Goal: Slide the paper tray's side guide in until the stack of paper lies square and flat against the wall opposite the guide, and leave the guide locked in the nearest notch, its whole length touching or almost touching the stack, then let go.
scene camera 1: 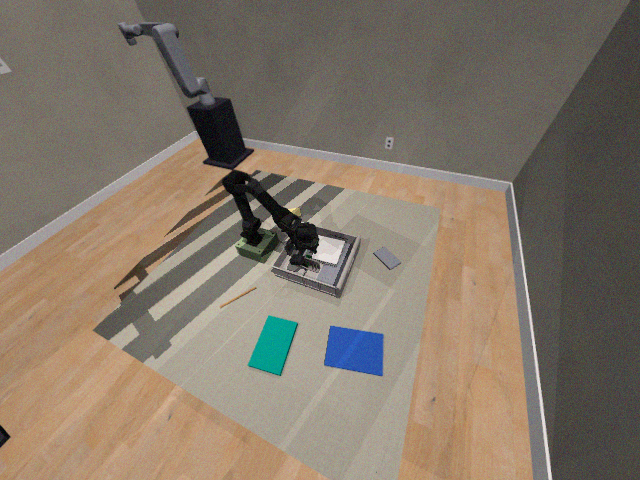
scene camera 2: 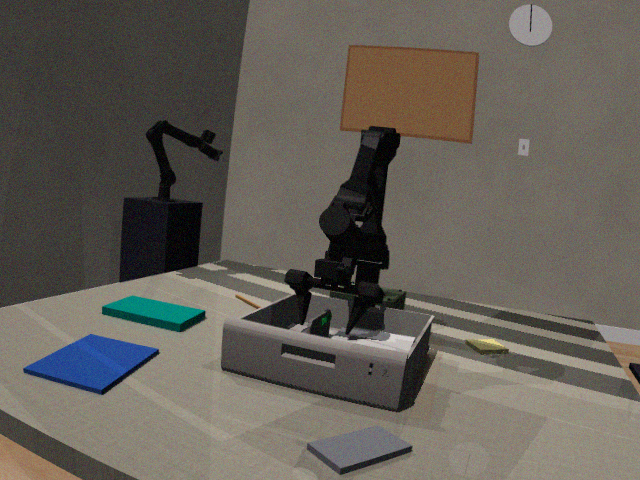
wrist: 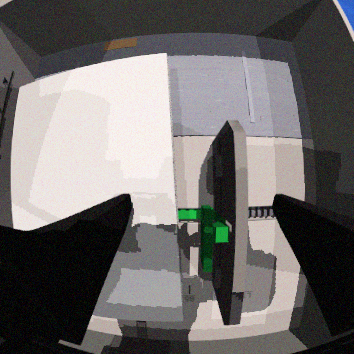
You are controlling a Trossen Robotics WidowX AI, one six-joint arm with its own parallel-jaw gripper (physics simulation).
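Frame: origin at the arm's base, x ahead, y down, z left, level; metres.
Where they show: gripper, fingertip midpoint: (scene camera 1: 312,259) (scene camera 2: 323,329) (wrist: 203,201); arm's base, link origin: (scene camera 1: 254,240).
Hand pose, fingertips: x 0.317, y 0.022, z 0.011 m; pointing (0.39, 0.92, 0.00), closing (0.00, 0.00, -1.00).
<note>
Each offset is from my fingertips to the top centre of the thing. "spot": to the spot under its first point.
The grey paper tray @[dz +0.037, dx +0.016, dy -0.041 m] (scene camera 1: 353,263) (scene camera 2: 258,351) (wrist: 322,95) stands on the mat-coloured top. The white paper stack @[dz +0.093, dx +0.004, dy +0.012 m] (scene camera 1: 329,250) (scene camera 2: 398,341) (wrist: 95,135) lies at the left inside it in the wrist view, its right edge slightly slanted. The upright side guide @[dz -0.006, dx -0.015, dy -0.026 m] (scene camera 2: 320,324) (wrist: 240,200) stands right of the stack, with a visible gap between them. Green latch parts @[spot: dz -0.007, dx -0.015, dy -0.017 m] (wrist: 221,233) are on its stack side. My gripper (scene camera 2: 326,330) (wrist: 203,201) is open, fingers lowered into the tray, one over the stack and one beyond the guide. Exact contact between stack and far-left wall is unclear.
A teal block @[dz -0.393, dx +0.014, dy +0.037 m] (scene camera 1: 273,345) (scene camera 2: 153,311), a blue slab @[dz -0.290, dx +0.311, dy +0.047 m] (scene camera 1: 354,350) (scene camera 2: 92,361), a grey slab @[dz +0.177, dx +0.323, dy +0.045 m] (scene camera 1: 386,257) (scene camera 2: 359,448), a yellow piece @[dz +0.306, dx -0.267, dy +0.044 m] (scene camera 1: 295,211) (scene camera 2: 486,346) and a thin stick @[dz -0.280, dx -0.247, dy +0.048 m] (scene camera 1: 238,297) (scene camera 2: 247,301) lie around the tray. Another arm stands on a dark pedestal behind.
</note>
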